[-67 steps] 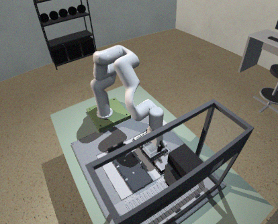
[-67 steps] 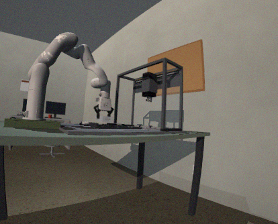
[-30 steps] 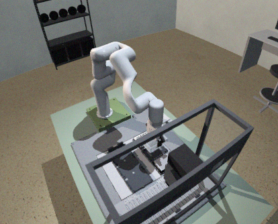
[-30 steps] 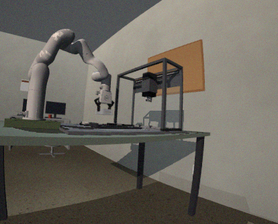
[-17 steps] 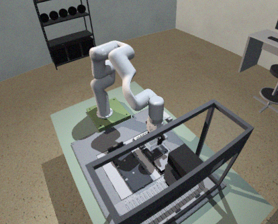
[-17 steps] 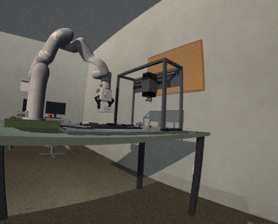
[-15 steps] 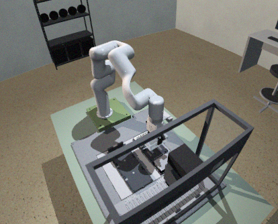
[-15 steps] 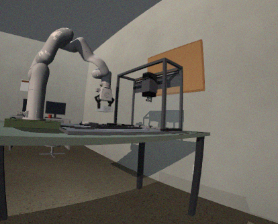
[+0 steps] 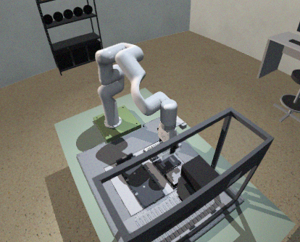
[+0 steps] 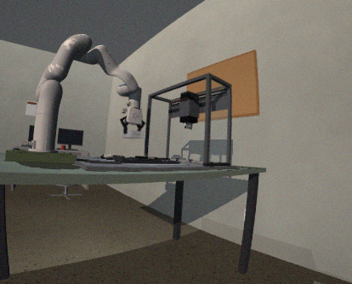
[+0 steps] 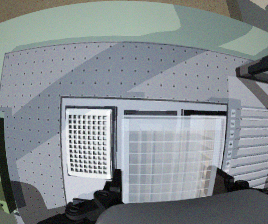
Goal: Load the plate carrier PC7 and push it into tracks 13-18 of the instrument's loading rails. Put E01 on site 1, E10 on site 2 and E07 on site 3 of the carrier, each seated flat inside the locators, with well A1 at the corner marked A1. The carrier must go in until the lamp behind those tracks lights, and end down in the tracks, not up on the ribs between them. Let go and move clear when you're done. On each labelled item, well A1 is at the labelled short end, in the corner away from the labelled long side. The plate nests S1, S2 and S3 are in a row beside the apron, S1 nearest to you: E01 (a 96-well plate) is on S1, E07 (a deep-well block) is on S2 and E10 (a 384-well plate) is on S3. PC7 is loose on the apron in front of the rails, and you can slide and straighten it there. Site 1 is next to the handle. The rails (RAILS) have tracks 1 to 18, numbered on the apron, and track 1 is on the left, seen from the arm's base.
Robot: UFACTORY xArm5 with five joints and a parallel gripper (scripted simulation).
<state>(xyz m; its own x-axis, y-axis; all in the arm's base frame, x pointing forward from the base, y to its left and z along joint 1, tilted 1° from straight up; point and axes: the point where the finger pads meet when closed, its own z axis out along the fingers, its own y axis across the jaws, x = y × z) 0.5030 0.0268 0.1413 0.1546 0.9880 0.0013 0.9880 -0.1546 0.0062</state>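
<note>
Right now the plate carrier PC7 is 30 mm behind my hand, 190 mm to the right of it and 150 mm below it. From my hand the other things lie so: pale block (20 mm below); deep-well block E07 (110 mm ahead, 20 mm to the right, 140 mm below); nest S2 (160 mm below).
</note>
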